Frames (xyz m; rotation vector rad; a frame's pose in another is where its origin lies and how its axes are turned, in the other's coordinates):
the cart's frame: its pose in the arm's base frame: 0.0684 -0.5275 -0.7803 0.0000 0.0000 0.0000
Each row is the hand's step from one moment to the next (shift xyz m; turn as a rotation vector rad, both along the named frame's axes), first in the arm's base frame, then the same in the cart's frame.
Working: the arm's base frame: its pose in the cart's frame: -0.0684 0.5275 0.7803 0.0000 0.0000 0.0000

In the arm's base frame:
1: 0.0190 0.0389 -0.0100 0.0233 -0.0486 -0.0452
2: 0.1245 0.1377 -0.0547 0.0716 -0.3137 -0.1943
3: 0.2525 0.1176 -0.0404 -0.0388 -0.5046 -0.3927
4: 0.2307 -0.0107 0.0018 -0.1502 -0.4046 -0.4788
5: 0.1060 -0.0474 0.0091 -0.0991 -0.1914 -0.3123
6: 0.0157 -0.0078 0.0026 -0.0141 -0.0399 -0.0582
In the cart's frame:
1: 0.0190 0.0389 -0.0100 0.0233 -0.0486 -0.0452
2: 0.1245 0.1377 -0.0547 0.0716 -0.3137 -0.1943
3: 0.2525 0.1176 -0.0404 -0.0388 -0.5046 -0.3927
4: 0.2307 -0.0107 0.0018 -0.1502 -0.4046 -0.4788
5: 0.1060 -0.0474 0.0091 -0.0991 -0.1914 -0.3123
6: 0.0157 -0.0078 0.0026 -0.0141 -0.0399 -0.0582

